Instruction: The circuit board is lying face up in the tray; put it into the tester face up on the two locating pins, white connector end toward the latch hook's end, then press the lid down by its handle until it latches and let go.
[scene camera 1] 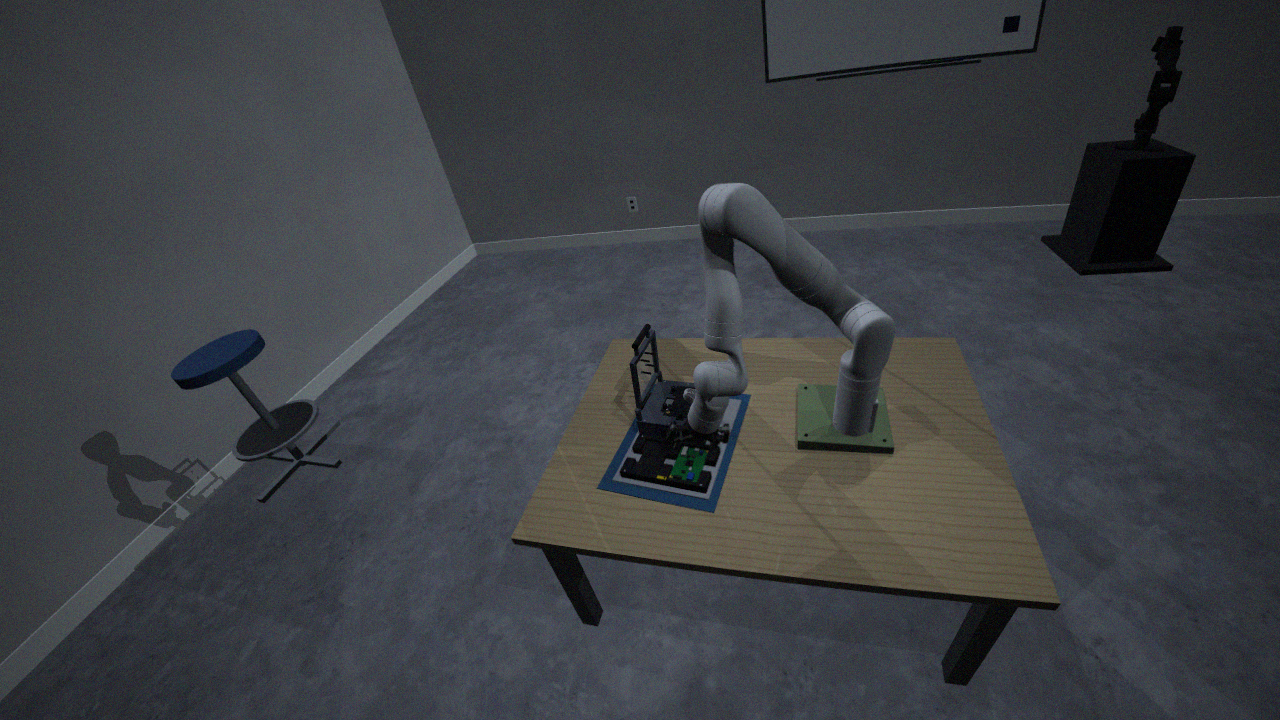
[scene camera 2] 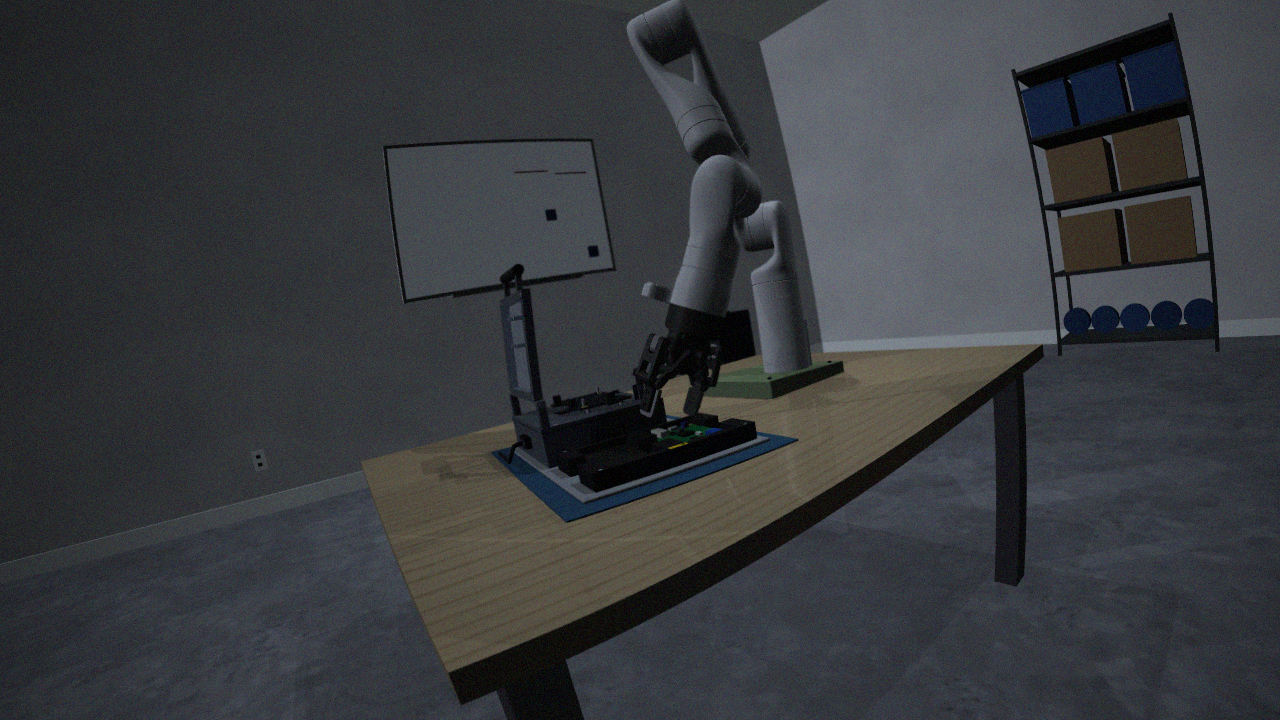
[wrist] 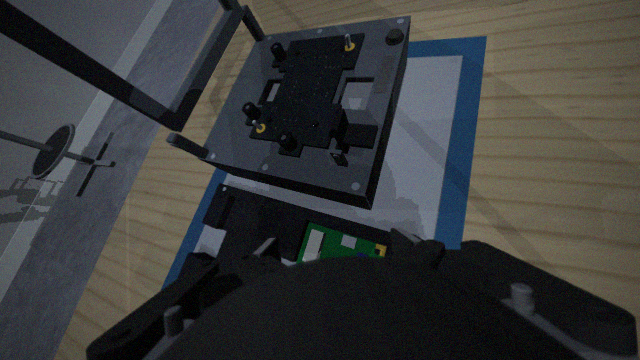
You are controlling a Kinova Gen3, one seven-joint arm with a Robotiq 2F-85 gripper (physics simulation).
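Places are measured from the arm's base along level axes (x ahead, y left, z up), in centimetres.
Pixels of known places: gripper, fingertip midpoint: (scene camera 1: pixel 693 445) (scene camera 2: pixel 669 415) (wrist: pixel 335 245); arm's base at its link origin: (scene camera 1: pixel 851 423) (scene camera 2: pixel 787 369).
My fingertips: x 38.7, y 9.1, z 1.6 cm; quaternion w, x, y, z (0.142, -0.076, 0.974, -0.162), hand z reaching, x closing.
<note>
For each thing: its top centre in the pictures, then the offset to it from my fingertips. "pt": a spot on its surface instead. Level surfaces: height alone.
- green circuit board at its top centre: (wrist: pixel 323 301) (scene camera 2: pixel 687 429) (scene camera 1: pixel 688 462) dx +0.9, dy +4.3, dz -1.4 cm
- grey tester at a spot on its surface: (wrist: pixel 310 175) pt dx +2.1, dy -5.1, dz +1.8 cm
- handle at its top centre: (scene camera 2: pixel 510 269) (scene camera 1: pixel 640 333) dx +11.9, dy -15.2, dz +23.9 cm
- blue-bordered mat at its surface level: dz -4.0 cm
- wooden table at its surface level: dz -4.2 cm
The green circuit board (scene camera 1: pixel 690 465) (scene camera 2: pixel 684 431) (wrist: pixel 327 244) lies face up in the right part of the black tray (scene camera 1: pixel 646 469) (scene camera 2: pixel 626 461) (wrist: pixel 260 212). In the wrist view its long white connector is at the board's left side. My gripper (scene camera 2: pixel 670 413) (wrist: pixel 335 245) is open and empty, its fingertips just above the board, one to each side; the gripper body hides the board's near part. The grey tester (scene camera 1: pixel 657 422) (scene camera 2: pixel 572 434) (wrist: pixel 310 175) stands behind the tray, its two locating pins (wrist: pixel 349 42) (wrist: pixel 258 126) bare. Its lid (scene camera 1: pixel 634 376) (scene camera 2: pixel 534 358) (wrist: pixel 90 65) stands upright, with the handle (scene camera 2: pixel 512 273) on top.
Tray and tester stand on a blue-bordered mat (scene camera 1: pixel 657 494) (scene camera 2: pixel 581 510) (wrist: pixel 470 100) on the wooden table (scene camera 1: pixel 805 537). The raised lid stands on the tester's far side from the arm's green base plate (scene camera 1: pixel 814 420) (scene camera 2: pixel 751 386). A blue stool (scene camera 1: pixel 219 358) stands away from the table.
</note>
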